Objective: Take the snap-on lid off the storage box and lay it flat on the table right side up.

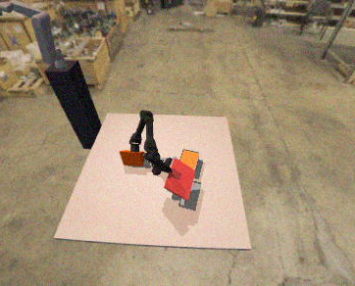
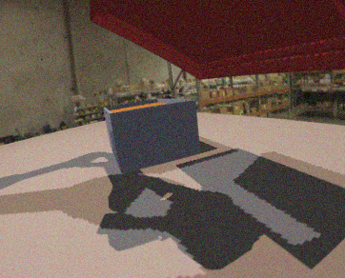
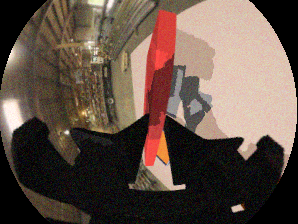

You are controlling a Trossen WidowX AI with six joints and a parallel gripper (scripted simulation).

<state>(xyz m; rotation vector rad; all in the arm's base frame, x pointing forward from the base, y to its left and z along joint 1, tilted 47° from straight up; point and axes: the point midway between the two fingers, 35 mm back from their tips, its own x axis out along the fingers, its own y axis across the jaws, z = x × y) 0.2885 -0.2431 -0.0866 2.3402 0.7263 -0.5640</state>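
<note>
The red lid lies 7 cm ahead of my gripper tip, 4 cm below it and 2 cm to the right of it. The rest, counted from my gripper tip: blue-grey storage box 23 cm to the left, 18 cm below, 12 cm ahead.
</note>
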